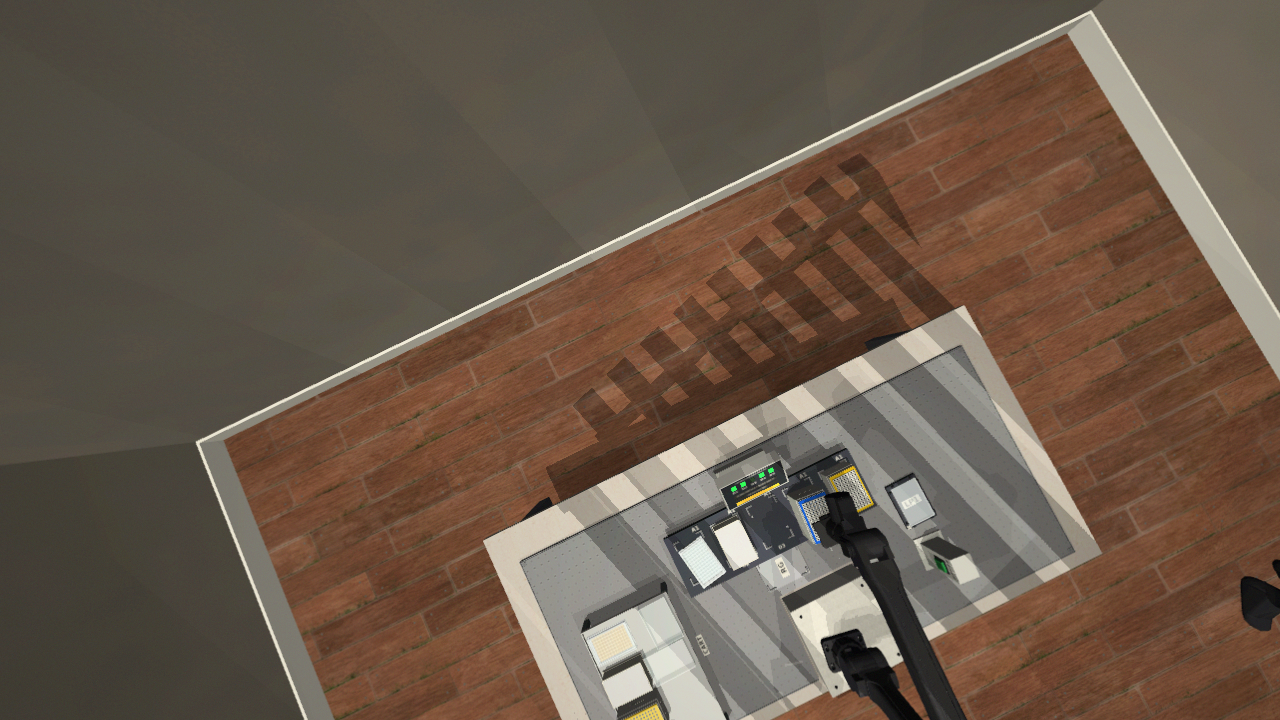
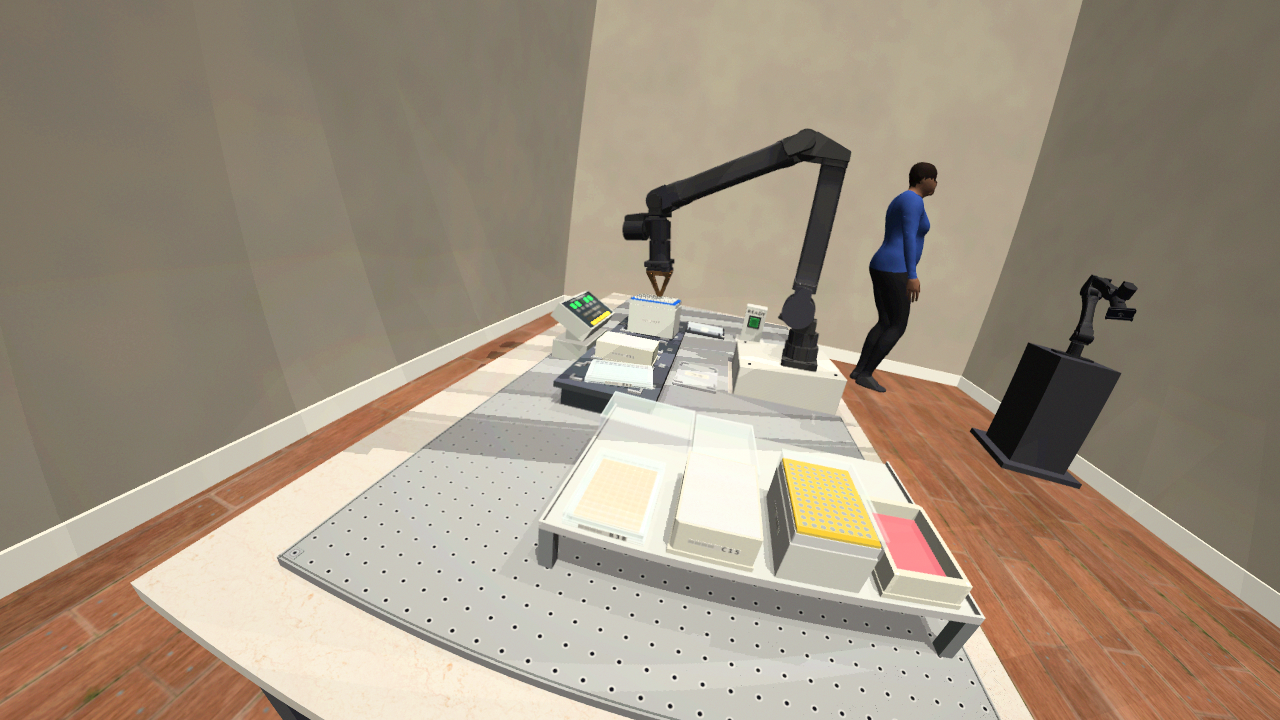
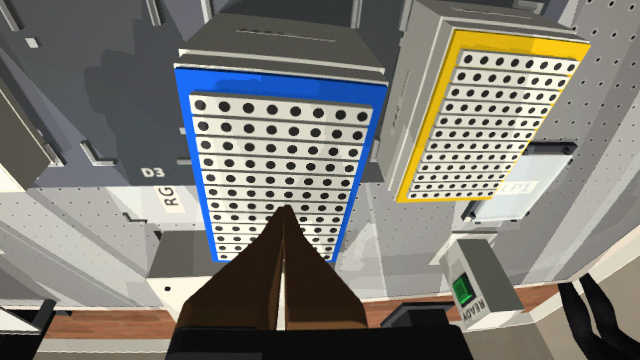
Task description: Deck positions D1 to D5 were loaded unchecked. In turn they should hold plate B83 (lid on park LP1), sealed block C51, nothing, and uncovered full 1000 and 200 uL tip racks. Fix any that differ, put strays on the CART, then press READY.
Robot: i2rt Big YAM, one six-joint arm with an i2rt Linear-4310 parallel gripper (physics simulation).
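Places are measured from the arm's base along level axes (x left, y back, z up), in centimetres.
Pixels of known places: gripper, fingertip midpoint: (image 1: 823,520) (image 2: 659,296) (image 3: 284,215); arm's base at its link origin: (image 1: 843,649) (image 2: 798,362).
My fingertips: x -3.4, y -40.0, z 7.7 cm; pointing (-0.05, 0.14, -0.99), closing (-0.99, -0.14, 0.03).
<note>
For each thing: its top centre in the pictures, then the offset to it from my fingertips. "spot": a spot on its surface instead.
- blue-rimmed tip rack at its top centre: (image 3: 277,209) (image 2: 657,296) (image 1: 821,519) dx +0.4, dy -0.3, dz -0.1 cm
- yellow-rimmed tip rack at its top centre: (image 3: 482,140) (image 1: 852,491) dx -11.8, dy -3.8, dz -4.1 cm
- pale plate at its top centre: (image 2: 621,368) (image 1: 702,563) dx +36.0, dy +5.8, dz -8.6 cm
- white block at its top centre: (image 2: 629,340) (image 1: 736,544) dx +24.8, dy +2.4, dz -6.3 cm
- clear lid at its top centre: (image 3: 519,191) (image 2: 705,327) (image 1: 913,502) dx -33.0, dy +8.4, dz -13.9 cm
- READY button at its top centre: (image 3: 468,299) (image 2: 755,318) (image 1: 945,566) dx -31.8, dy +25.0, dz -6.1 cm
- cart at a spot on its surface: (image 2: 548,548) spot: dx +77.0, dy +16.6, dz -12.5 cm
- plate B38 at its top centre: (image 2: 620,484) (image 1: 611,644) dx +68.8, dy +20.4, dz -8.0 cm
- block C15 at its top centre: (image 2: 721,490) (image 1: 627,685) dx +67.0, dy +31.1, dz -5.5 cm
- yellow-topped rack at its top centre: (image 2: 829,489) dx +65.2, dy +41.8, dz -2.6 cm
- pink-floored bin at its top centre: (image 2: 910,535) dx +63.5, dy +52.4, dz -6.5 cm
- display at a spot on its surface: (image 2: 586,311) spot: dx +18.0, dy -12.6, dz -4.0 cm
My gripper (image 2: 659,293) (image 3: 284,215) is shut and empty, pointing down above the blue-rimmed tip rack (image 1: 810,519) (image 2: 654,317) (image 3: 280,80) at D4; contact is unclear. The yellow-rimmed tip rack (image 1: 850,488) (image 3: 440,125) stands beside it at D5. Both racks are uncovered with full rows. A pale plate (image 1: 699,562) (image 2: 619,374) sits at D1 and a white block (image 1: 735,543) (image 2: 626,347) at D2; their codes are unreadable. D3 (image 1: 769,522) is empty. A clear lid (image 1: 911,501) (image 3: 545,170) lies on LP1. The READY button (image 2: 754,322) (image 3: 462,290) is green.
The cart (image 2: 548,548) holds plate B38 (image 2: 619,492), block C15 (image 2: 718,492), a yellow-topped rack (image 2: 827,501) and a pink-floored bin (image 2: 913,546). The display (image 1: 756,486) (image 2: 586,311) stands behind the deck. A person (image 2: 902,234) and another arm's black pedestal (image 2: 1051,407) are beyond the table.
</note>
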